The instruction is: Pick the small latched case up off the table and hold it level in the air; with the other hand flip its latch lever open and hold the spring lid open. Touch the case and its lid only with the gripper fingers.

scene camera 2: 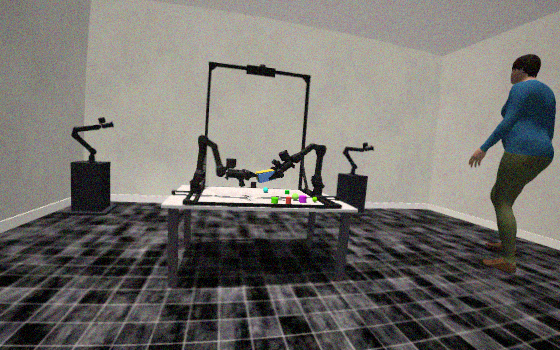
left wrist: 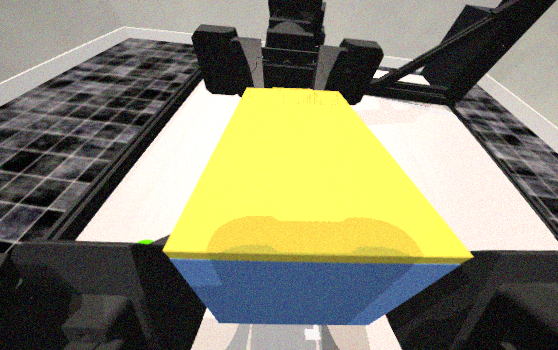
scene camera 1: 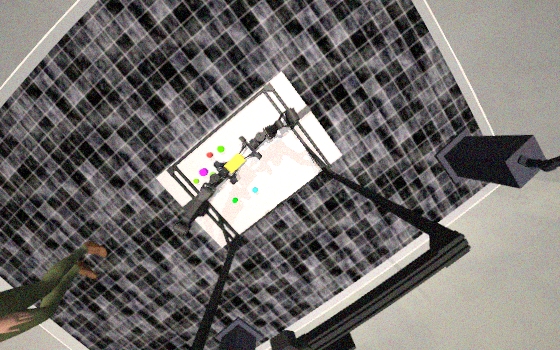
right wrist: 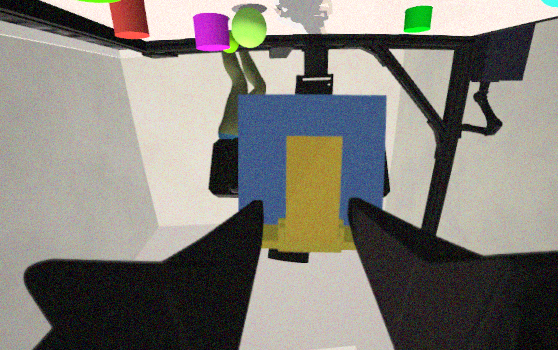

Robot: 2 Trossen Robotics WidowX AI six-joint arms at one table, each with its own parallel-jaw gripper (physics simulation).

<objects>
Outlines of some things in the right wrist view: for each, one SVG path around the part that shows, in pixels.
My left gripper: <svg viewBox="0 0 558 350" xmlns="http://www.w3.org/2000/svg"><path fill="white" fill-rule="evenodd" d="M386 147L383 198L390 192ZM238 138L218 139L213 144L208 189L218 198L238 198Z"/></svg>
My right gripper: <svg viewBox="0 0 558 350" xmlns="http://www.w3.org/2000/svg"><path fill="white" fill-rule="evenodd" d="M263 201L253 200L202 238L163 261L49 259L32 264L24 272L24 283L31 297L52 327L33 350L239 350L262 247L264 225ZM349 198L348 221L354 245L394 350L558 350L558 251L484 256L435 236L417 226L413 226L358 197Z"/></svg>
A magenta cylinder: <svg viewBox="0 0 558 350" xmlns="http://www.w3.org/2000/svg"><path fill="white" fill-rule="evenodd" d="M193 16L197 49L217 51L230 48L229 25L226 15L220 13L200 13Z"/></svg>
A light green ball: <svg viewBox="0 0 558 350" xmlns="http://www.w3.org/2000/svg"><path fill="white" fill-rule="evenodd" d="M246 7L240 9L234 15L231 31L233 37L240 45L252 48L260 45L265 39L267 23L264 16L258 10Z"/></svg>
</objects>
